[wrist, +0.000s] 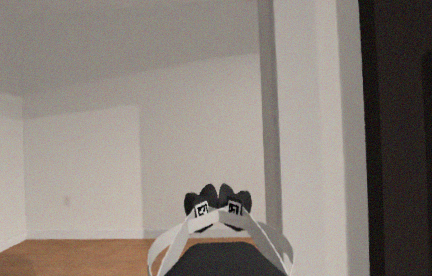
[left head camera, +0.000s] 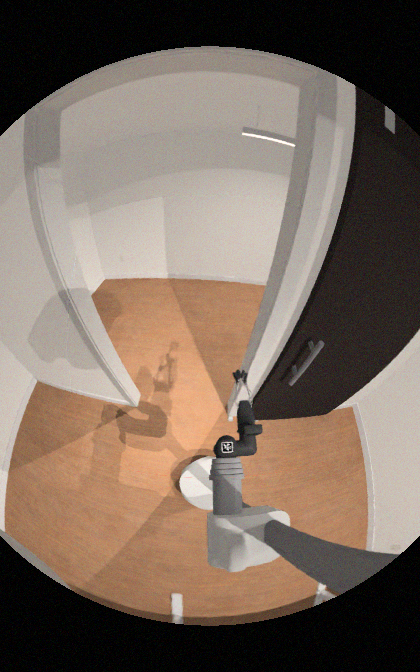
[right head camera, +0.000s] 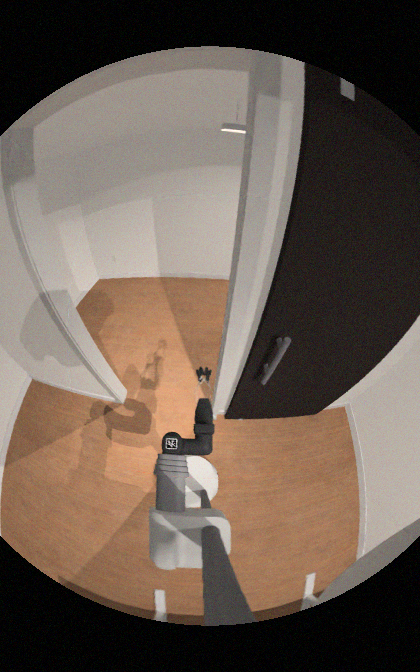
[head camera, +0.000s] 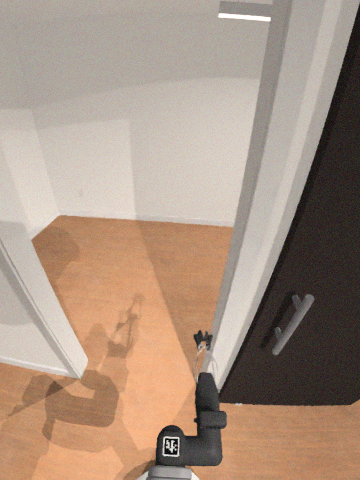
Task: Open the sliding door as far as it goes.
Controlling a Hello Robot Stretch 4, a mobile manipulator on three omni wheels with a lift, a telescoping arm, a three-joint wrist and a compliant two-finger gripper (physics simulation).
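Seen in the pictures: gripper, between the fingertips: [wrist: 216,198] [left head camera: 239,369] [right head camera: 203,367] [head camera: 202,331]; robot's base, origin of its link: [left head camera: 208,481] [right head camera: 189,479].
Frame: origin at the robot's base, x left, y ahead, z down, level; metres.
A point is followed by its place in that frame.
Observation:
The sliding door [head camera: 325,225] {x -0.353, y 0.529, z -1.300 m} [left head camera: 360,300] {x -0.495, y 0.522, z -1.281 m} [right head camera: 325,275] {x -0.438, y 0.525, z -1.331 m} [wrist: 405,150] {x -0.313, y 0.531, z -0.944 m} is a dark panel on the right, lying along the wall beside the open doorway. Its grey bar handle [head camera: 293,325] {x -0.358, y 0.461, z -0.984 m} [left head camera: 306,364] {x -0.359, y 0.460, z -0.976 m} [right head camera: 275,361] {x -0.359, y 0.460, z -0.984 m} slants on the lower part of the panel, near the edge towards the doorway; it does not show in the wrist view. My gripper [head camera: 203,340] [left head camera: 240,376] {x -0.085, y 0.485, z -0.906 m} [right head camera: 203,374] {x -0.085, y 0.485, z -0.906 m} [wrist: 216,198] {x -0.085, y 0.485, z -0.906 m} is shut with nothing between the fingertips. It points into the doorway, left of the door and its handle, close to the right jamb in the head views, and apart from the handle.
The white right jamb [head camera: 260,200] {x -0.192, y 0.580, z -1.331 m} [left head camera: 305,225] {x -0.197, y 0.580, z -1.461 m} [right head camera: 250,250] {x -0.205, y 0.580, z -1.348 m} [wrist: 305,125] {x -0.210, y 0.579, z -0.980 m} stands between the doorway and the dark panel. The left jamb [head camera: 50,320] {x 0.641, y 0.657, z -0.616 m} [left head camera: 117,365] {x 0.639, y 0.701, z -0.541 m} [right head camera: 95,350] {x 0.638, y 0.728, z -0.648 m} borders the opening's other side. A room with a wooden floor and pale walls lies beyond.

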